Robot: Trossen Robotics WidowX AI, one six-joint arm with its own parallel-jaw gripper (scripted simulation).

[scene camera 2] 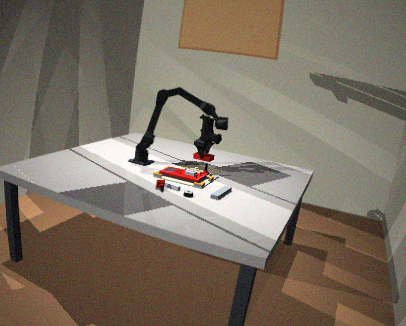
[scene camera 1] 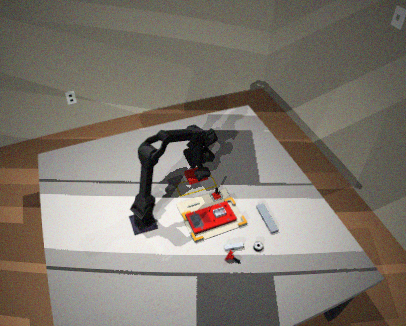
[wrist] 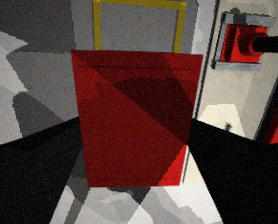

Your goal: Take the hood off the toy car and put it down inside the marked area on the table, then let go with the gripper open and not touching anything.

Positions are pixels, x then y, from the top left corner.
Labels:
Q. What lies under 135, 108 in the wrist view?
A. A hood.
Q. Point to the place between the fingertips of my gripper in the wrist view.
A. At 135, 122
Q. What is my gripper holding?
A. A hood.

